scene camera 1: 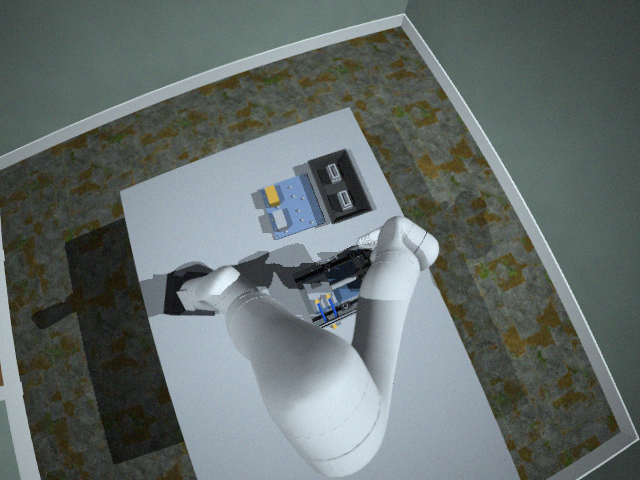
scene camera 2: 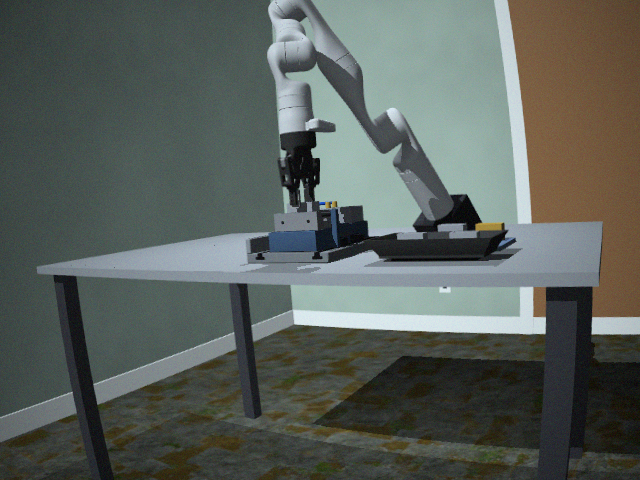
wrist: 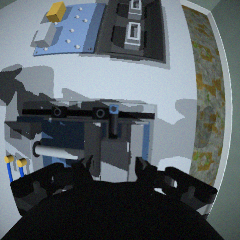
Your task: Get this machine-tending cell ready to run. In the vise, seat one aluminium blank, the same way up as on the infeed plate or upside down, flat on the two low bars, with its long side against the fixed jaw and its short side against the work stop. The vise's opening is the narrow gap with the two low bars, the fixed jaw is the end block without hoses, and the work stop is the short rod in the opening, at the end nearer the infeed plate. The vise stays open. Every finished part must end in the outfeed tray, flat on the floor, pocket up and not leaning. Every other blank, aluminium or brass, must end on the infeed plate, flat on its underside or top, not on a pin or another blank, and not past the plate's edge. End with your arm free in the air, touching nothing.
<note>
In view: the gripper [scene camera 2: 303,207] and a vise [wrist: 65,134].
The gripper is seen too in the wrist view [wrist: 114,163].
</note>
